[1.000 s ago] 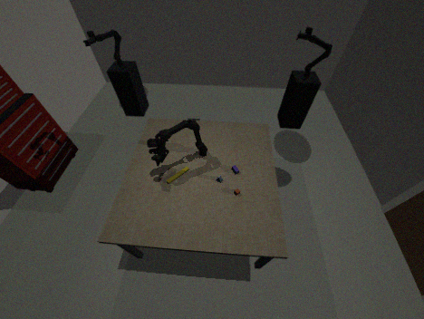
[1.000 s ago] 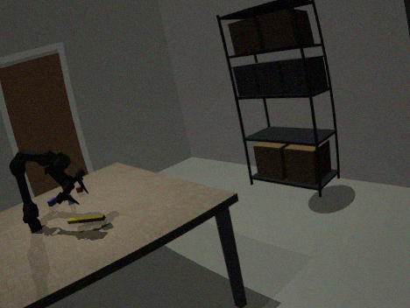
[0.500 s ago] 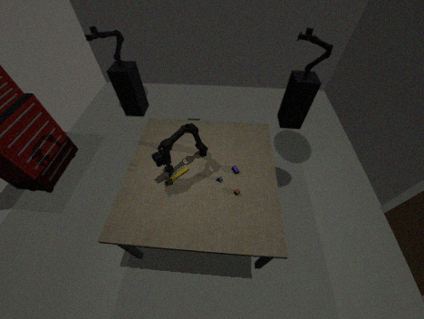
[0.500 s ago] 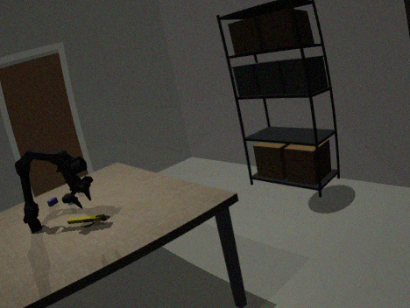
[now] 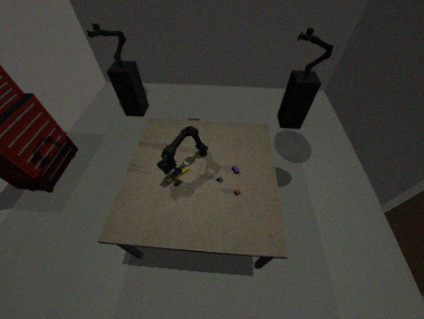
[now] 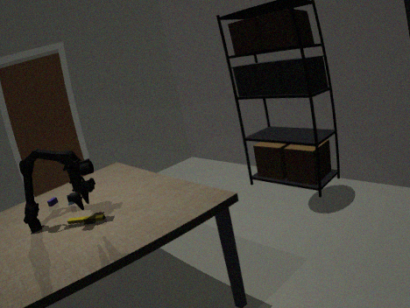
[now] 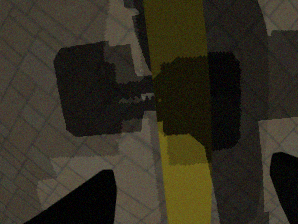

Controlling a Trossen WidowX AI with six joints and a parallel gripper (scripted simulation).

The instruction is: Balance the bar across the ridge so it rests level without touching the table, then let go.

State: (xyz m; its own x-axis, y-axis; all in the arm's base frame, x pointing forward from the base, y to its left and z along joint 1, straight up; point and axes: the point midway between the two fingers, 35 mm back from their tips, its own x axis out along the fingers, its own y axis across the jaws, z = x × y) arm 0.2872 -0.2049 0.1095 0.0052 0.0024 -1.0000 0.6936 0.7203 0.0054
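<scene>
Now: the yellow bar 7 cm below my gripper tip, 2 cm to the left of it and 2 cm behind it. The rest, counted from my gripper tip: orange block (52 cm to the left, 11 cm ahead, 6 cm below); then purple block (51 cm to the left, 11 cm behind, 6 cm below).
</scene>
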